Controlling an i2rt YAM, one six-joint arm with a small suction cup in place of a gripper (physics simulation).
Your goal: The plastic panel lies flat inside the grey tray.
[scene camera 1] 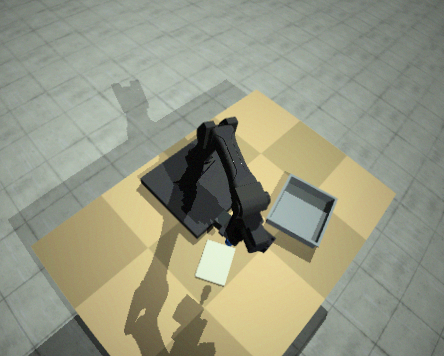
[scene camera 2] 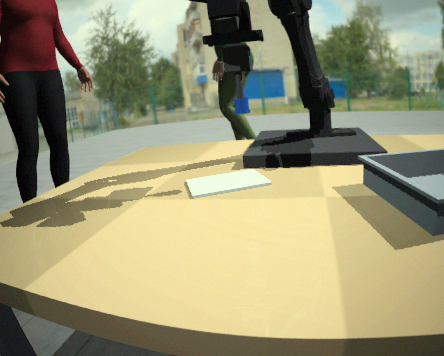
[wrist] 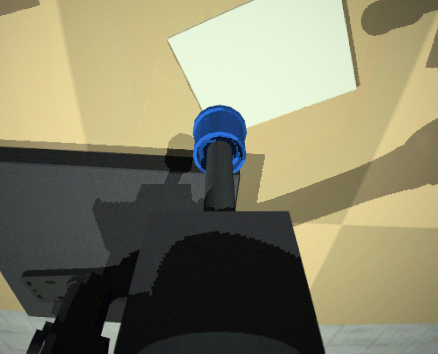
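Seen in the pictures: hand, tool point: (scene camera 1: 229, 242) (scene camera 2: 242, 112) (wrist: 219, 129); arm's base, link origin: (scene camera 1: 195, 170) (scene camera 2: 321, 134) (wrist: 93, 283).
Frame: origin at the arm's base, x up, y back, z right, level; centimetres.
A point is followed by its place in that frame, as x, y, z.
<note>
The plastic panel (scene camera 1: 215, 263) @(-2.9, -28.6, 26.2) (scene camera 2: 228, 183) @(-3.0, -30.2, 25.1) (wrist: 272, 62) @(-2.9, -28.5, 26.1) is a thin, pale, rectangular plate. It lies flat on the wooden table, apart from the tray. The grey tray (scene camera 1: 292, 236) @(-2.5, -47.0, 0.1) (scene camera 2: 400, 200) @(-1.9, -48.2, -0.2) is a shallow open box to the right of the panel in both scene views; its visible floor holds no panel. My suction cup (scene camera 1: 228, 242) (scene camera 2: 242, 106) (wrist: 220, 139) is blue and carries nothing. It hangs well above the table, near the panel's edge on the side of the arm's base. In the wrist view the cup overlaps the panel's lower corner.
The arm's black base plate (scene camera 1: 165, 202) @(-0.1, 0.1, 19.0) (scene camera 2: 310, 159) @(-2.0, -20.3, 7.6) (wrist: 50, 215) @(-0.4, -14.0, -0.3) lies beside the panel on the table (scene camera 1: 90, 240) @(-3.5, 13.2, 47.1) (scene camera 2: 200, 260) @(-3.5, -56.1, 26.6). The arm's shadow falls across the table. Two people stand behind the table in scene camera 2.
</note>
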